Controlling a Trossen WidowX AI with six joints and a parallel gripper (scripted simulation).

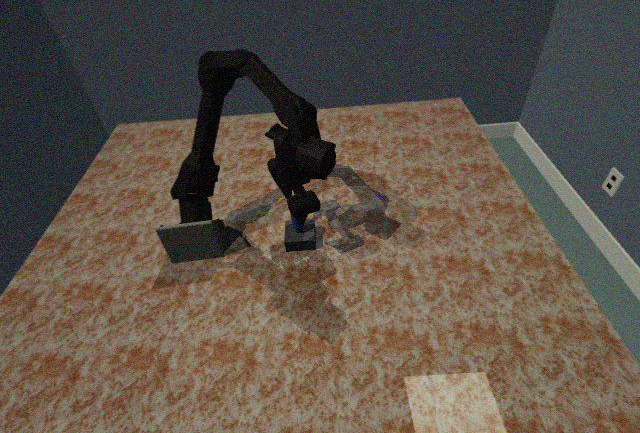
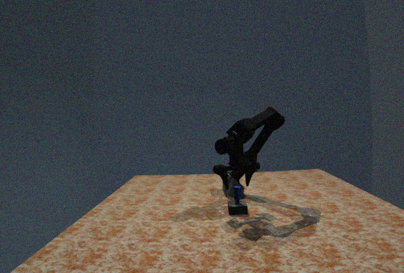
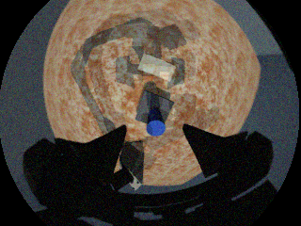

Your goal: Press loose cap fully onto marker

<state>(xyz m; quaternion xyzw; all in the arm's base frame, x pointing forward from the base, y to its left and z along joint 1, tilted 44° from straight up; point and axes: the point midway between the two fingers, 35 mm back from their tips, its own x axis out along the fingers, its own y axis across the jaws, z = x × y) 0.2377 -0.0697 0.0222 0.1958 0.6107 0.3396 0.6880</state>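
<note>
Now: gripper tip 2 cm above the blue cap. The rest, counted from my gripper tip: holder block: 8 cm below.
</note>
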